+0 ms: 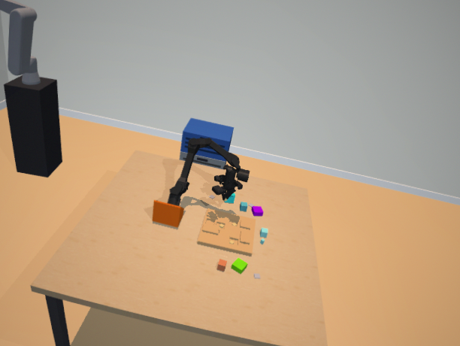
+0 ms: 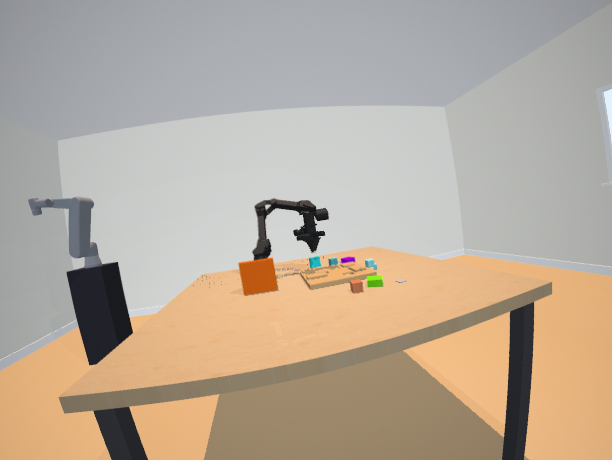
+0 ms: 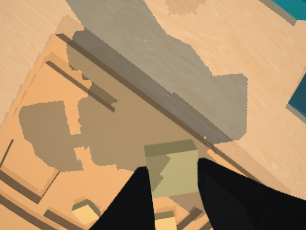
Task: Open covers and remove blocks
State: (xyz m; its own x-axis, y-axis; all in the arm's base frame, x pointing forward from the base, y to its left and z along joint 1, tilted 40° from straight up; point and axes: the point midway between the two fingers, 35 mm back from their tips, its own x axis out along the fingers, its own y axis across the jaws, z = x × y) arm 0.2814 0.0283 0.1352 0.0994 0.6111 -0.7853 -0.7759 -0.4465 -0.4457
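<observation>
The wooden puzzle board is 140 mm to the right of my gripper tip, 90 mm below it and 40 mm ahead of it. Also, from my gripper tip: blue-teal cube: 130 mm ahead, 90 mm to the left, 90 mm below; purple block: 220 mm ahead, 100 mm below, 70 mm to the left; light cyan block: 250 mm ahead, 130 mm to the right, 90 mm below.
</observation>
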